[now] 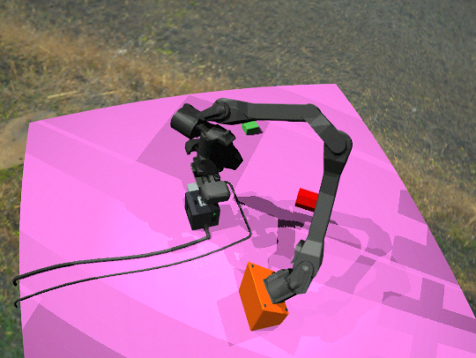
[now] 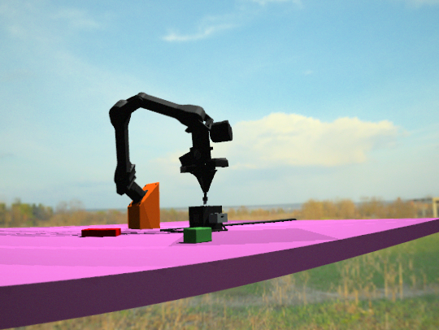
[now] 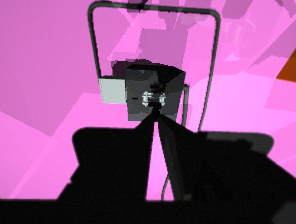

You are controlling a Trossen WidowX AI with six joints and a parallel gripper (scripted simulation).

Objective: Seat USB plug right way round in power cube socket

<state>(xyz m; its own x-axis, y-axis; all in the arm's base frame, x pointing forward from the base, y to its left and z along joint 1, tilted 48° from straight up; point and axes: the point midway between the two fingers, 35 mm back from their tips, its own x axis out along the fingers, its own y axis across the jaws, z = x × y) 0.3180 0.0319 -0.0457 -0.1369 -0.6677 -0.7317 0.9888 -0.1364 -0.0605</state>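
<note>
The USB plug lies 20 mm below my gripper tip. From my gripper tip the other things lie so: green block 290 mm ahead, 270 mm to the right, 110 mm below; red block 60 mm behind, 330 mm to the right, 110 mm below.
</note>
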